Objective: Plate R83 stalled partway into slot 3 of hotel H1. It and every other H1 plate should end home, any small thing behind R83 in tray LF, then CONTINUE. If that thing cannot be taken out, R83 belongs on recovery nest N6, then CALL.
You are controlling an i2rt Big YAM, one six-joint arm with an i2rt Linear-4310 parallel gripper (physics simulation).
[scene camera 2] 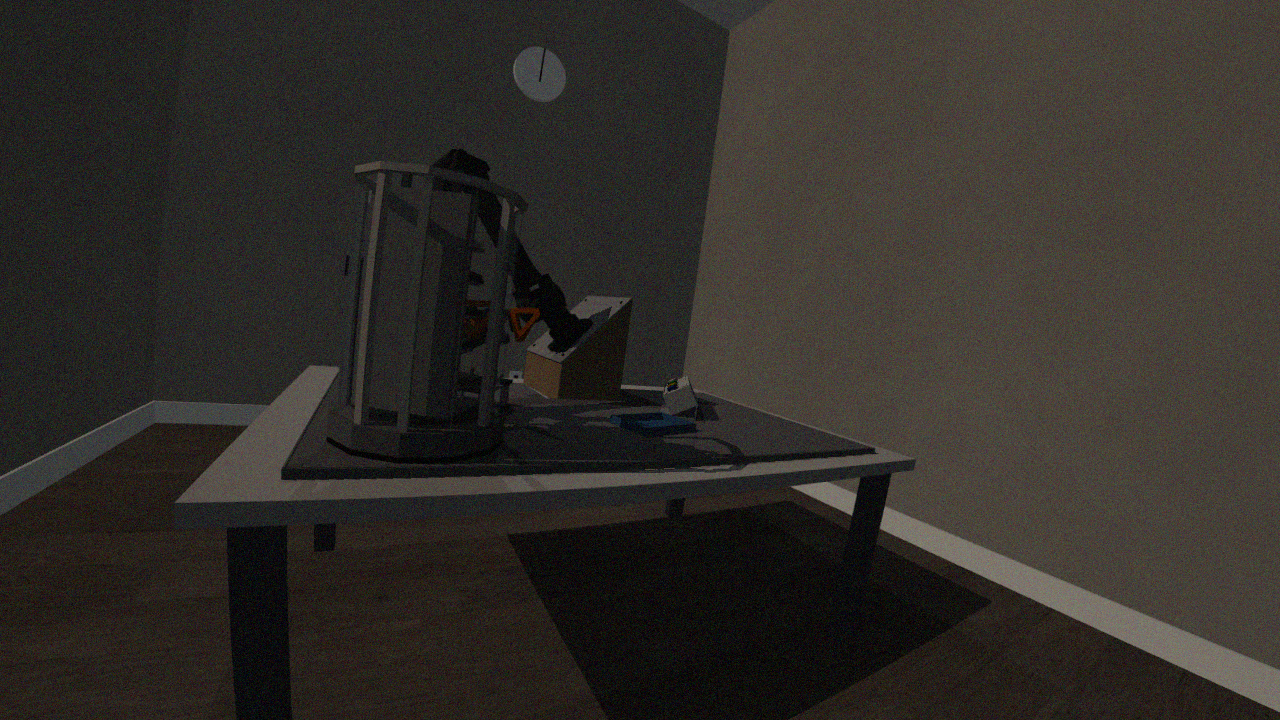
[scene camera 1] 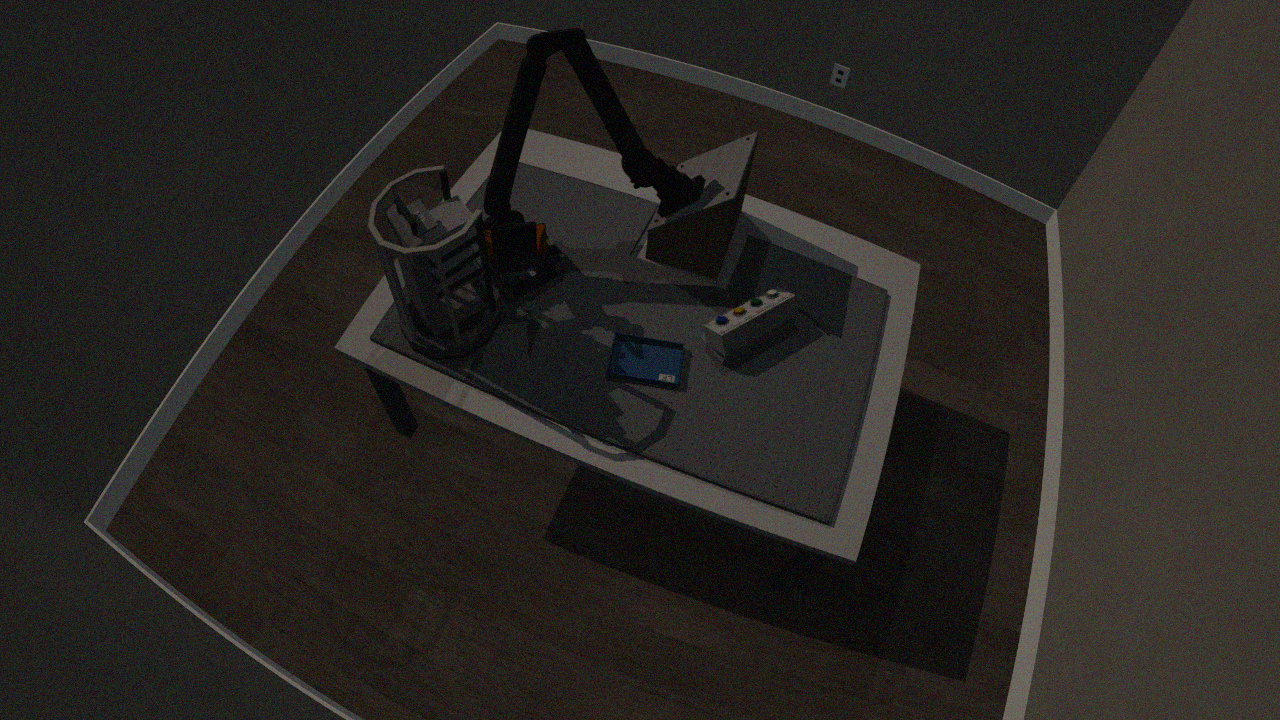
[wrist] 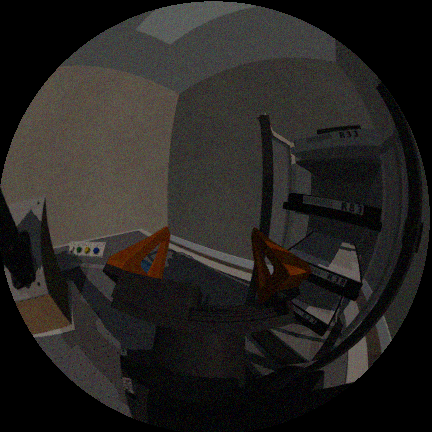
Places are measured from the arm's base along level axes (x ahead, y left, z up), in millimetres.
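Pixels of known places: gripper, fingertip midpoint: (scene camera 2: 522, 308) (scene camera 1: 515, 254) (wrist: 209, 231); arm's base at its link origin: (scene camera 2: 571, 337) (scene camera 1: 683, 198).
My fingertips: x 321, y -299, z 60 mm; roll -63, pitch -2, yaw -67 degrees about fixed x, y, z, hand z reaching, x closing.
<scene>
Ahead of a thing's pixels: the offset from my fingertips to its top centre.
Hotel H1 is probably the tall round cage {dy -170, dx +46, dz +177 mm} (scene camera 1: 411, 249) (scene camera 2: 402, 443) at the table's left; its label is unreadable. In the wrist view, plate R83 {dy -143, dx +25, dz +46 mm} (wrist: 352, 208) lies in it, below plate R33 {dy -153, dx +24, dz +99 mm} (wrist: 348, 134) and above plate R38 {dy -145, dx +25, dz -7 mm} (wrist: 336, 281); another plate {dy -153, dx +28, dz -62 mm} (wrist: 309, 318) sits lower. How deep R83 sits is unclear. No small thing shows behind it. My gripper (scene camera 1: 516, 236) (wrist: 209, 231) is open and empty beside the hotel, with R83 to the right of its fingers. A blue tray {dy +303, dx +52, dz -195 mm} (scene camera 1: 640, 360) (scene camera 2: 657, 424), probably LF, lies mid-table. Nest N6 cannot be made out.
A white button box {dy +514, dx -95, dz -128 mm} (scene camera 1: 756, 329) (scene camera 2: 680, 398) (wrist: 87, 249) with blue, yellow, green and white buttons stands right of the tray. The arm is mounted on a wedge-shaped block (scene camera 1: 693, 241) (scene camera 2: 590, 367) (wrist: 42, 315) at the back. A dark upright post {dy -56, dx +35, dz +148 mm} (wrist: 266, 170) stands beside the plates.
</scene>
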